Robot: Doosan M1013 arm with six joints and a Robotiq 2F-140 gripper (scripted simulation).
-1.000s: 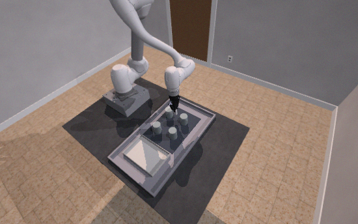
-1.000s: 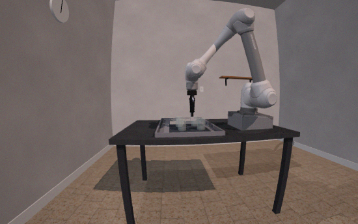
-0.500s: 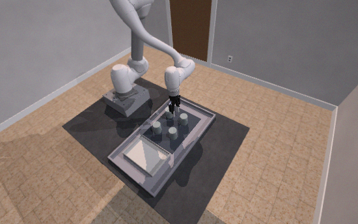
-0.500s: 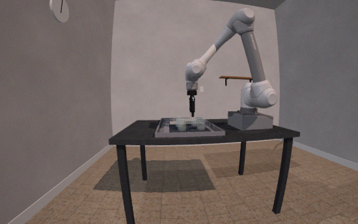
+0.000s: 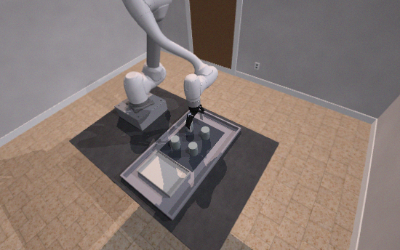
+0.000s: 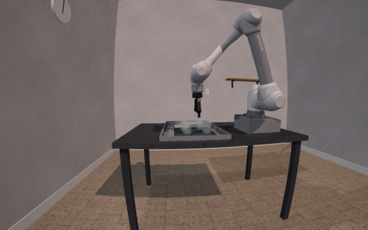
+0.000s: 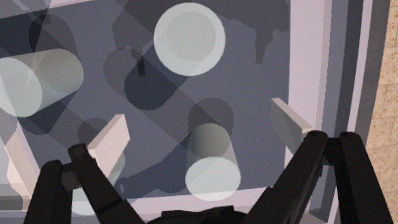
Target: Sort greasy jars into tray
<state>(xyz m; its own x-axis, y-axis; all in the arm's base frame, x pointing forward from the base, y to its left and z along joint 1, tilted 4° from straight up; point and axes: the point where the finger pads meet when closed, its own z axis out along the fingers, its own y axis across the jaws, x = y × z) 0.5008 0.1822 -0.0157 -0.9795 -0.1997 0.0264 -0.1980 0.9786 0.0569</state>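
The dark drying mat is 10 cm below my hand, 7 cm to the right of it and 4 cm ahead of it. From my hand the other things lie so: tray (39 cm to the right, 10 cm below, 10 cm ahead).
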